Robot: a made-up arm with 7 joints.
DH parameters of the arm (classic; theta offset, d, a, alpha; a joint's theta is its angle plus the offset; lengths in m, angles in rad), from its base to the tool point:
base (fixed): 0 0 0 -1.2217
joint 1: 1.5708 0 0 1.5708
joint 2: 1.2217 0 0 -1.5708
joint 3: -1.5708 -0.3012 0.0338 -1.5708
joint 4: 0 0 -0.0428 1.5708
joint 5: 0 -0.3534 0 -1.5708
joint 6: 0 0 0 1.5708
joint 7: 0 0 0 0
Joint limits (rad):
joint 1: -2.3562..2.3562
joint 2: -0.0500..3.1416
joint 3: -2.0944..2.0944
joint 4: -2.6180..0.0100
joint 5: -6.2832..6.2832
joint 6: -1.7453..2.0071
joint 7: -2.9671..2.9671
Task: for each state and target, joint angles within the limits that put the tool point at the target. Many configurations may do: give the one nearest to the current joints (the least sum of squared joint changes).
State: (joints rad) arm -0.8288 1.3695 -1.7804 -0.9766 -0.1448 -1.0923 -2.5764
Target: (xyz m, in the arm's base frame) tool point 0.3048 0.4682 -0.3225
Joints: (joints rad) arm -0.6790 1.2132 -1.8263 -0.6466 -0.1448 -1.0923 -2.5764
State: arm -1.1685 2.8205 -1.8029 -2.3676 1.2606 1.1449 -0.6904
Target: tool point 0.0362 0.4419 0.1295
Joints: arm -1.1913 2.8143 -1.6069 -1.8273 1.2606 1.1449 -0.6904
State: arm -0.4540 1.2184 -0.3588 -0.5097 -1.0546 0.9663 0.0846
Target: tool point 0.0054 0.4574 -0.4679
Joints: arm 0.2221 0.9042 -0.5108 -0.4726 -1.0546 0.9663 0.0846
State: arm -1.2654 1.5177 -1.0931 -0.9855 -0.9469 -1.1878 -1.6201
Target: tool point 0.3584 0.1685 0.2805
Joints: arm -1.4597 1.8097 -0.8927 -1.7245 -0.9469 -1.1878 -1.6201
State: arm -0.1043 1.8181 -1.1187 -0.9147 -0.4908 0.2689 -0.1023
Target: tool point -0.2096 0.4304 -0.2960
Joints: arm 0.4659 1.6279 -1.5603 -1.3306 -0.4908 0.2689 -0.1023
